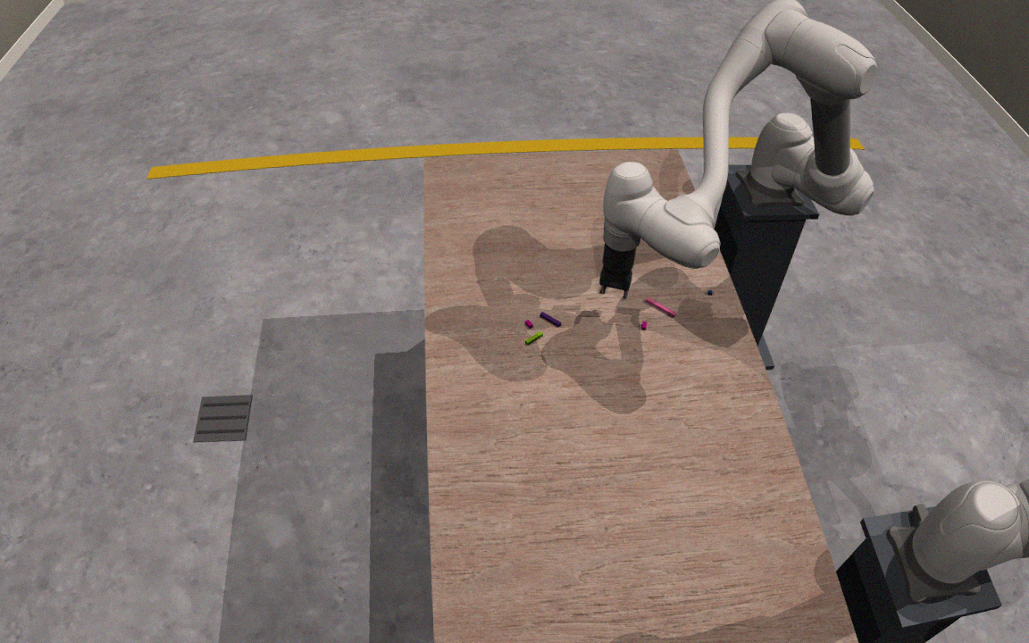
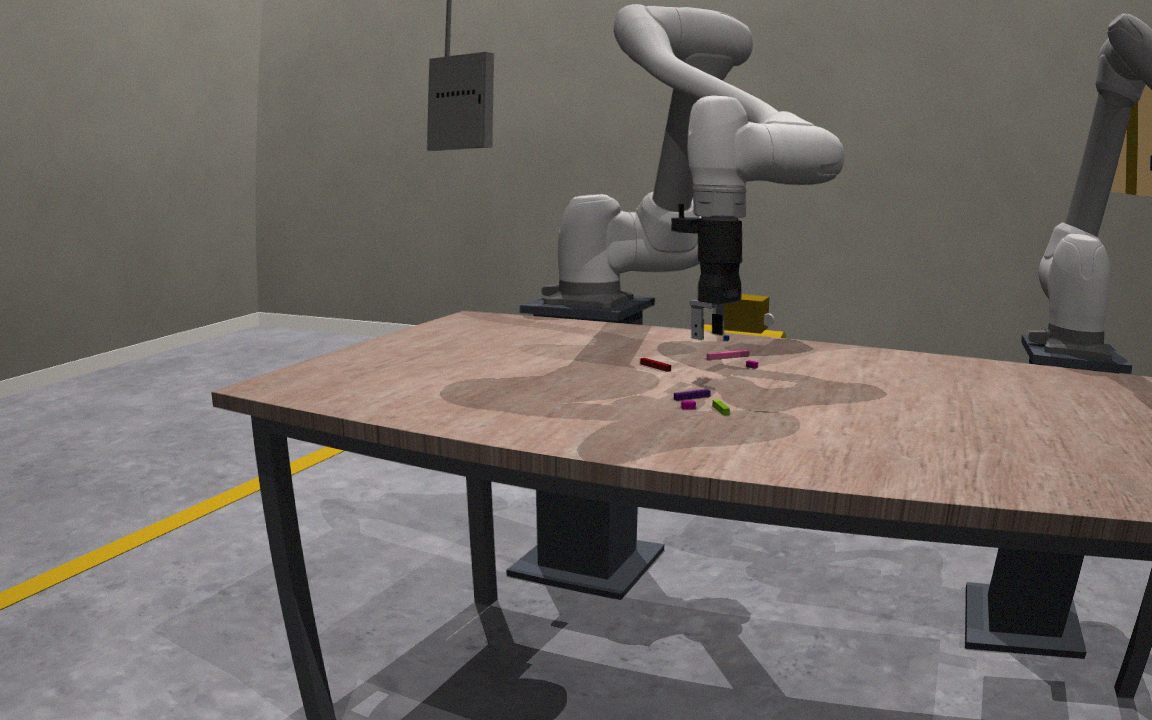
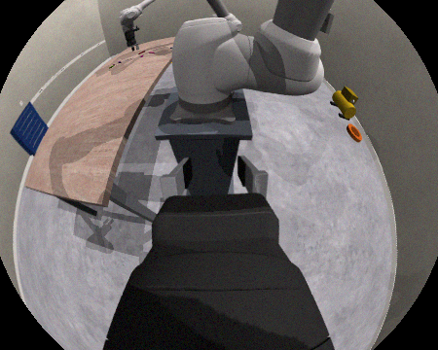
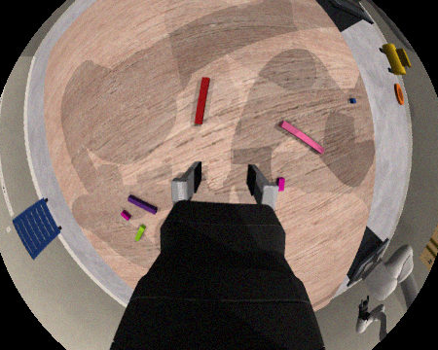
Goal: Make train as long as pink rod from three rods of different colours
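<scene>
Now: right hand 9 cm to the left of the red rod and 8 cm above it. Round my right hand: purple rod: 17 cm ahead, 3 cm to the left, 8 cm below; lime rod: 21 cm ahead, 9 cm to the left, 8 cm below; pink rod: 13 cm behind, 8 cm below.
</scene>
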